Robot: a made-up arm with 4 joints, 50 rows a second.
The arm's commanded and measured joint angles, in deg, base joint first. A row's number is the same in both.
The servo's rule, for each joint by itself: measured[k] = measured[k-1] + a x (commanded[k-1-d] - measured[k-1]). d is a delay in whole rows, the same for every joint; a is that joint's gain. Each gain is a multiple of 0.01, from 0.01 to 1. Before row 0 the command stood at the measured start. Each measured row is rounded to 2 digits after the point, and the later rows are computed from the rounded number. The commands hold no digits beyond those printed.
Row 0, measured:
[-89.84 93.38 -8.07 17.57]
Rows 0 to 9, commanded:
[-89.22 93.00 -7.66 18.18]
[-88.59 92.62 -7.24 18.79]
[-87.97 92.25 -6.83 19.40]
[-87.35 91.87 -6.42 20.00]
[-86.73 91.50 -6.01 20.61]
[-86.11 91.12 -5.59 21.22]
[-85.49 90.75 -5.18 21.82]
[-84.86 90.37 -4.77 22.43]
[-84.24 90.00 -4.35 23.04]
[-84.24 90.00 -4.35 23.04]
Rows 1 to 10, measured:
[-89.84 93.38 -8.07 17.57]
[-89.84 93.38 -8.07 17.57]
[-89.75 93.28 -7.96 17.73]
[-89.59 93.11 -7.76 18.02]
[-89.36 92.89 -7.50 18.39]
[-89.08 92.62 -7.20 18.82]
[-88.75 92.33 -6.87 19.30]
[-88.38 92.02 -6.51 19.82]
[-87.98 91.69 -6.14 20.36]
[-87.54 91.35 -5.76 20.92]
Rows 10 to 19, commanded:
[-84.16 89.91 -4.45 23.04]
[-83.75 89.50 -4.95 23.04]
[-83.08 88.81 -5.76 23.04]
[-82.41 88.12 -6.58 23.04]
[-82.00 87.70 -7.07 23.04]
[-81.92 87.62 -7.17 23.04]
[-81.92 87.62 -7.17 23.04]
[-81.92 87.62 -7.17 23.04]
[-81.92 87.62 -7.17 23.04]
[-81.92 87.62 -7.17 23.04]
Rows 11 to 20, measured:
[-87.08 91.00 -5.37 21.49]
[-86.68 90.74 -5.08 21.91]
[-86.33 90.52 -4.90 22.22]
[-85.97 90.25 -4.91 22.44]
[-85.57 89.88 -5.15 22.60]
[-85.13 89.42 -5.55 22.72]
[-84.69 88.97 -5.98 22.81]
[-84.30 88.62 -6.31 22.87]
[-83.97 88.36 -6.55 22.92]
[-83.68 88.17 -6.72 22.95]

